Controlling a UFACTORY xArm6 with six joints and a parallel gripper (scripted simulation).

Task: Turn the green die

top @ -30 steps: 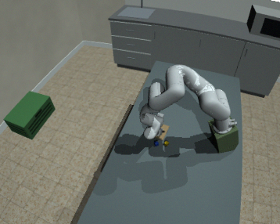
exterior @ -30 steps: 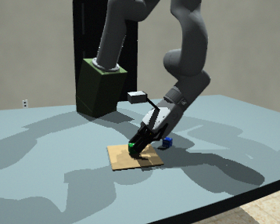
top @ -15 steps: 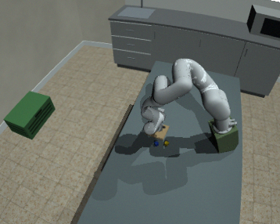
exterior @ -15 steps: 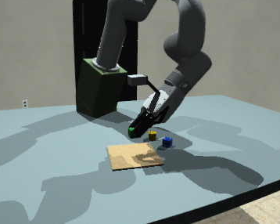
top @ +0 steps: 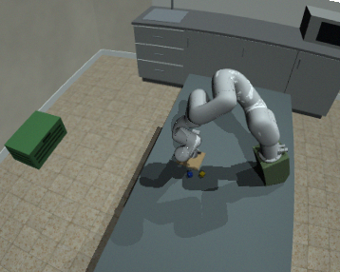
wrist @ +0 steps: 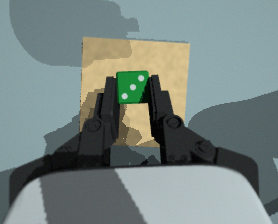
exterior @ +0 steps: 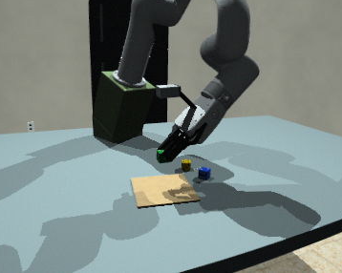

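My gripper is now 20 mm to the left of the green die and 20 mm above it. From my hand the other things lie so: yellow die: 80 mm behind, 100 mm to the left, 90 mm below; tan mat: 20 mm to the right, 100 mm below; blue die: 10 mm behind, 110 mm to the left, 90 mm below.
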